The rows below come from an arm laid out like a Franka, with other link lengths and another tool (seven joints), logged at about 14 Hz.
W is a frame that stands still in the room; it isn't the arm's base.
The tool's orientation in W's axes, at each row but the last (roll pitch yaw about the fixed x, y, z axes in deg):
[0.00, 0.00, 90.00]
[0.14, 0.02, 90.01]
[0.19, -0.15, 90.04]
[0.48, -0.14, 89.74]
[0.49, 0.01, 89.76]
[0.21, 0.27, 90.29]
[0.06, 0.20, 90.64]
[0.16, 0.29, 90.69]
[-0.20, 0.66, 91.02]
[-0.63, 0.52, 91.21]
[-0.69, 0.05, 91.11]
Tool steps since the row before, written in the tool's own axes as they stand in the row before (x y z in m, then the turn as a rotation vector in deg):
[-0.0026, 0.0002, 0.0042, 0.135, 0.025, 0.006]
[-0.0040, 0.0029, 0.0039, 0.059, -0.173, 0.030]
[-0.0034, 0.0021, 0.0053, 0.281, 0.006, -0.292]
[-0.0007, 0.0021, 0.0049, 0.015, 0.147, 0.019]
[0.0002, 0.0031, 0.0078, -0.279, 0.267, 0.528]
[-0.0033, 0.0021, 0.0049, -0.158, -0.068, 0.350]
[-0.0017, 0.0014, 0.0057, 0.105, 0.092, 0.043]
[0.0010, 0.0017, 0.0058, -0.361, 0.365, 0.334]
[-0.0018, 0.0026, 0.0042, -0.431, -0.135, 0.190]
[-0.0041, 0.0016, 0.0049, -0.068, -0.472, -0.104]
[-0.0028, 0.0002, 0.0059, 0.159, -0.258, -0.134]
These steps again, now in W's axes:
[-0.0002, -0.0026, 0.0042, -0.025, 0.135, 0.006]
[-0.0029, -0.0040, 0.0039, 0.173, 0.059, 0.030]
[-0.0021, -0.0034, 0.0053, -0.007, 0.282, -0.291]
[-0.0021, -0.0007, 0.0049, -0.147, 0.016, 0.020]
[-0.0030, 0.0002, 0.0078, -0.264, -0.278, 0.530]
[-0.0021, -0.0033, 0.0049, 0.070, -0.156, 0.350]
[-0.0014, -0.0017, 0.0057, -0.093, 0.104, 0.043]
[-0.0017, 0.0010, 0.0058, -0.360, -0.364, 0.337]
[-0.0026, -0.0018, 0.0042, 0.142, -0.426, 0.195]
[-0.0016, -0.0041, 0.0049, 0.474, -0.059, -0.098]
[-0.0002, -0.0028, 0.0059, 0.256, 0.164, -0.131]

